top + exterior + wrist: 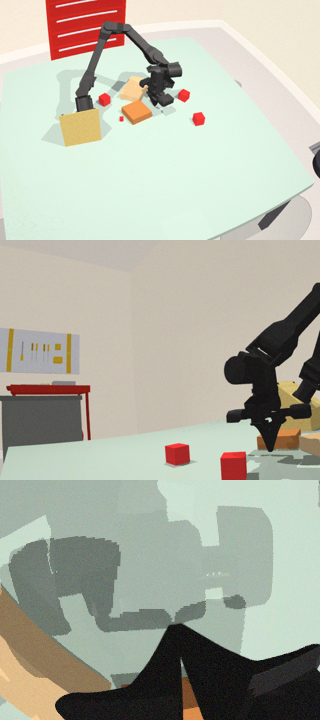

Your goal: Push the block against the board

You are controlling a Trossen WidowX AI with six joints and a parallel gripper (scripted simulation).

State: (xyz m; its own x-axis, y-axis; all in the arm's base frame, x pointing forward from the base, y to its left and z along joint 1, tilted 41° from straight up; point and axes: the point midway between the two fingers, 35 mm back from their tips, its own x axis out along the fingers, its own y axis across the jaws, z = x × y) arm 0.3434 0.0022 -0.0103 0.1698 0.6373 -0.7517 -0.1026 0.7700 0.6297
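My gripper tip is 180 mm past the tiny red cube and 10 mm to the left of it. Round my gripper tip: pale tan board: 140 mm to the left, 30 mm behind, 10 mm above; brown square block: 100 mm behind, 10 mm to the right, 10 mm above.
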